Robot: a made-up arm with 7 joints. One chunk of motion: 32 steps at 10 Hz.
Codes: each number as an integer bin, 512 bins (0 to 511) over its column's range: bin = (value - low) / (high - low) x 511, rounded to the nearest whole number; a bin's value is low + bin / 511 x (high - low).
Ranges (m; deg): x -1..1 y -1..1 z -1..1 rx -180..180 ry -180..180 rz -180..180
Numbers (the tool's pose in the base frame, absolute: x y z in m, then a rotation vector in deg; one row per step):
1: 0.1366 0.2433 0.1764 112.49 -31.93 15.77
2: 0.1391 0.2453 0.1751 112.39 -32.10 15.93
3: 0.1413 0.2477 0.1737 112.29 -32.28 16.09
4: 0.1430 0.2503 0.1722 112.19 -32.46 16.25
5: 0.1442 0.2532 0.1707 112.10 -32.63 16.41
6: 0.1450 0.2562 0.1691 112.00 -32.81 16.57
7: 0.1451 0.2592 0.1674 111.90 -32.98 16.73
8: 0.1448 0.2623 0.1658 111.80 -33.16 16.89
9: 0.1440 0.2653 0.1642 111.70 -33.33 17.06
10: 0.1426 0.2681 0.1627 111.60 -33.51 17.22
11: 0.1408 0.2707 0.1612 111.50 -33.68 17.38
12: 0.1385 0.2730 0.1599 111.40 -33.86 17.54
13: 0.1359 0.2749 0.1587 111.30 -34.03 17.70
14: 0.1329 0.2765 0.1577 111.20 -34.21 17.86
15: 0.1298 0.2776 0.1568 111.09 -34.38 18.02
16: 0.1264 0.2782 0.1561 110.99 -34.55 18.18
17: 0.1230 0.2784 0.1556 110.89 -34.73 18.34
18: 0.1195 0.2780 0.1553 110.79 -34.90 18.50
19: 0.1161 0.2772 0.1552 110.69 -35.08 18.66
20: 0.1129 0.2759 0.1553 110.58 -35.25 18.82
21: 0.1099 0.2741 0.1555 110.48 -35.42 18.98
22: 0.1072 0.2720 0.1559 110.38 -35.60 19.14
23: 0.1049 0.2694 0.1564 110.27 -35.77 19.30
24: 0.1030 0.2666 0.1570 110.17 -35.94 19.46
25: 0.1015 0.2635 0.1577 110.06 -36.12 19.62
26: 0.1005 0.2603 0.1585 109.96 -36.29 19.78
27: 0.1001 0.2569 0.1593 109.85 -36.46 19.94
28: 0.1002 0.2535 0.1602 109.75 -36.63 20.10
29: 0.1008 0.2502 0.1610 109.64 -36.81 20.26
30: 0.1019 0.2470 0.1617 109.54 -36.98 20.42
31: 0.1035 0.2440 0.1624 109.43 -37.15 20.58
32: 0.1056 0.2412 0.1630 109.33 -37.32 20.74
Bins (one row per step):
1: 290 318 301 415 210 278
2: 291 318 300 415 210 278
3: 292 319 300 415 210 278
4: 292 319 299 415 209 279
5: 292 320 299 415 209 279
6: 293 321 299 414 209 279
7: 293 322 298 414 209 279
8: 292 323 298 414 208 279
9: 292 323 297 414 208 280
10: 292 324 297 414 208 280
11: 291 325 297 414 208 280
12: 291 325 296 414 207 280
13: 290 326 296 413 207 281
14: 289 326 296 413 207 281
15: 289 326 296 413 207 281
16: 288 327 295 413 206 281
17: 287 327 295 413 206 282
18: 286 327 295 413 206 282
19: 285 326 295 413 206 282
20: 284 326 295 412 205 282
21: 284 326 295 412 205 282
22: 283 325 295 412 205 283
23: 282 324 295 412 205 283
24: 282 324 296 412 204 283
25: 281 323 296 412 204 283
26: 281 322 296 412 204 284
27: 281 321 296 411 204 284
28: 281 320 296 411 204 284
29: 281 319 297 411 203 284
30: 282 319 297 411 203 284
31: 282 318 297 411 203 285
32: 282 317 297 411 203 285

